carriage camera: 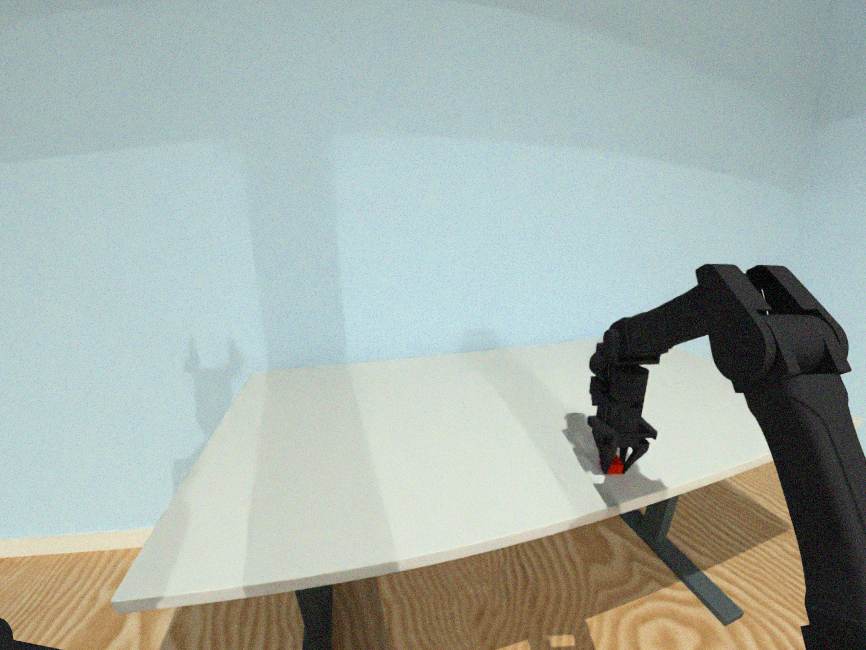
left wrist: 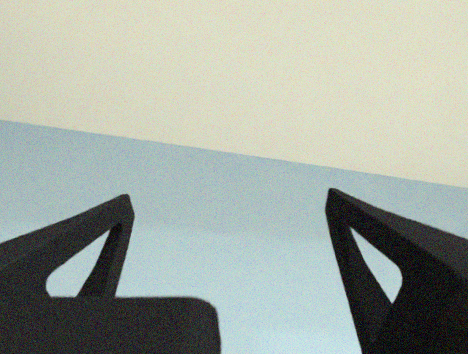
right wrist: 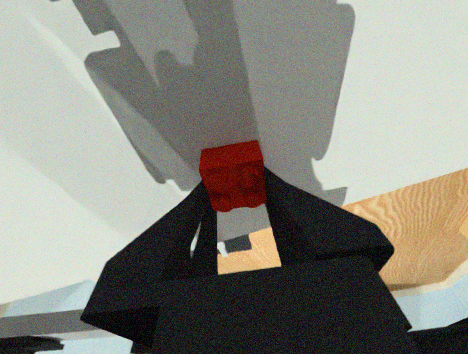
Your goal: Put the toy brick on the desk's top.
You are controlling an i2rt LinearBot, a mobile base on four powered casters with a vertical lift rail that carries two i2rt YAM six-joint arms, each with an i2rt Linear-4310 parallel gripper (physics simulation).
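Pixels of known places: left gripper, fingertip midpoint: point(left wrist: 228, 202); right gripper, fingertip midpoint: point(carriage camera: 612, 472) point(right wrist: 236, 178); left arm's base, origin of the base link: point(right wrist: 21, 345).
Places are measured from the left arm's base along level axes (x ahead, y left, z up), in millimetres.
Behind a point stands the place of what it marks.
A red toy brick point(carriage camera: 614, 465) {x 419, y -636, z 8 mm} point(right wrist: 233, 175) {x 443, y -639, z 8 mm} is between the fingertips of my right gripper point(carriage camera: 618, 467) {x 423, y -638, z -11 mm} point(right wrist: 236, 178) {x 423, y -638, z -11 mm}, which is shut on it. The brick is over the right part of the white desk top point(carriage camera: 447, 447) {x 518, y -335, z -11 mm} point(right wrist: 410, 100) {x 454, y -734, z -11 mm}, near its front edge. It is very close to the surface; whether it touches the top I cannot tell. My left gripper point(left wrist: 228, 202) {x 47, y 7, z 433 mm} is open, with no object between its fingers, and points at the wall and ceiling.
The desk's dark legs point(carriage camera: 689, 577) stand on the wooden floor point(carriage camera: 489, 587) {x 717, y -485, z -732 mm}. A pale blue wall point(carriage camera: 419, 244) {x 1080, y -263, z 371 mm} is behind the desk. The right arm point(carriage camera: 804, 433) {x 126, y -613, z 263 mm} reaches in from the right, and its shadow falls on the desk top.
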